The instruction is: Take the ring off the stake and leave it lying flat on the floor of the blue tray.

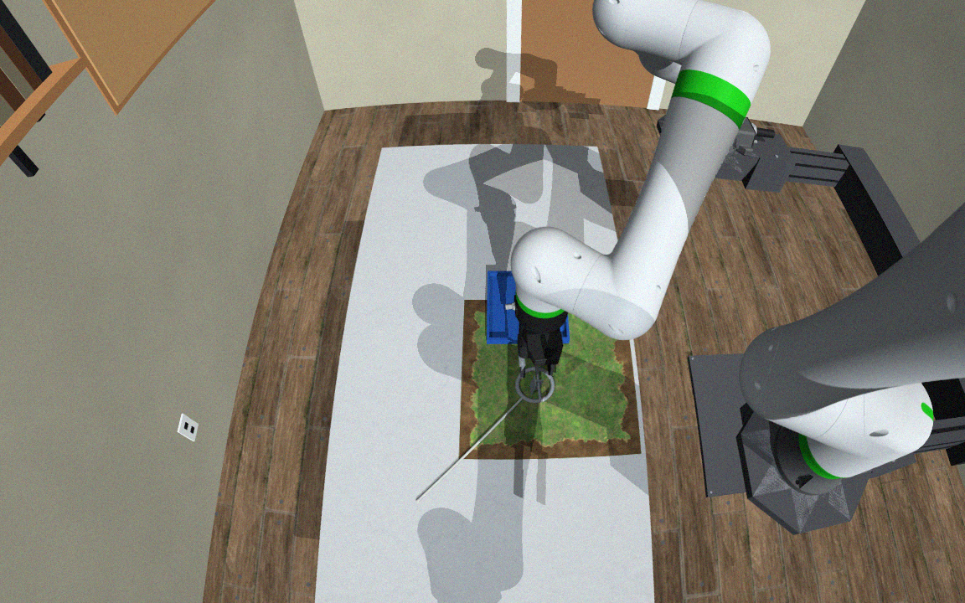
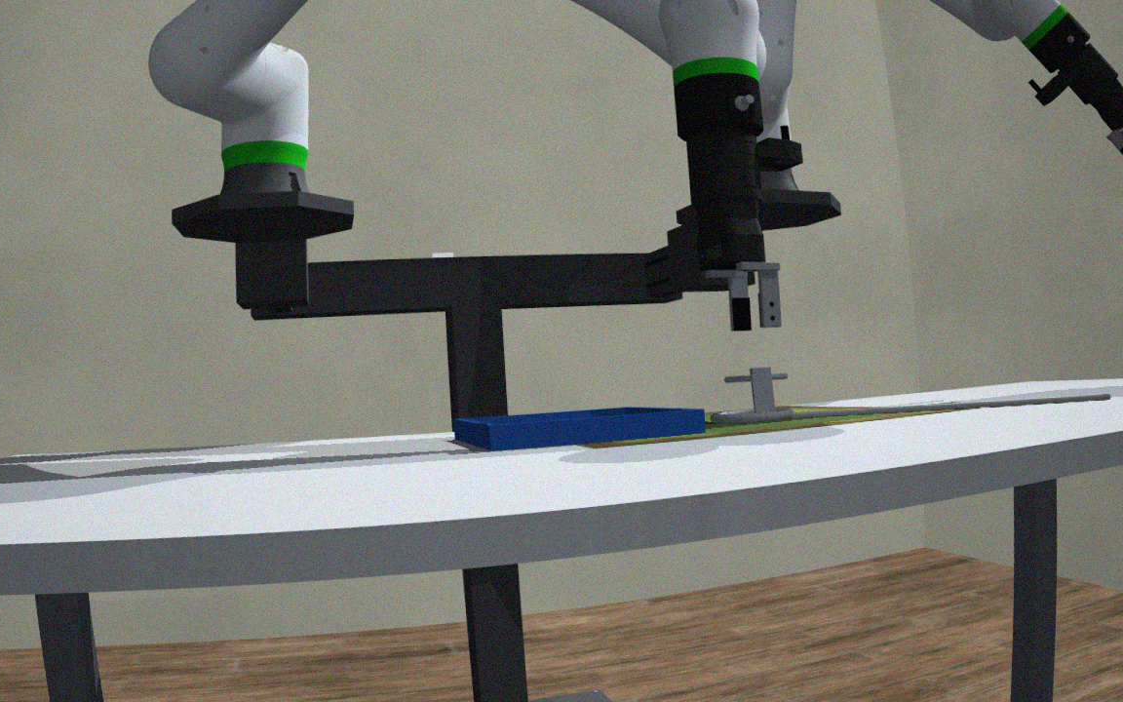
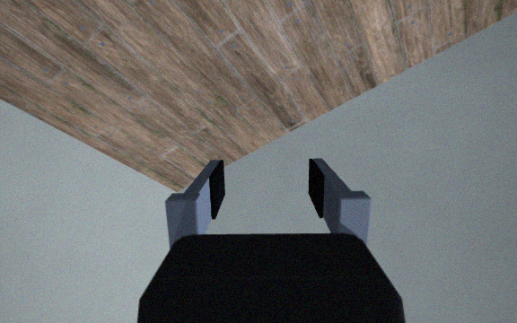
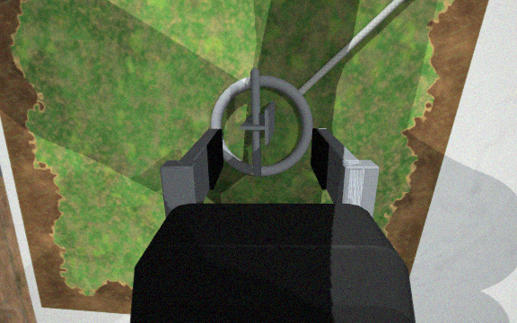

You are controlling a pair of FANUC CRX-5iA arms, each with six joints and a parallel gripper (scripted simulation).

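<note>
Now: the grey stake 8 cm below my right hand. Also, from my right hand: blue tray (21 cm to the right, 10 cm below, 1 cm ahead); grey ring (11 cm below, 1 cm to the right); mat (12 cm below, 4 cm to the right, 4 cm behind).
</note>
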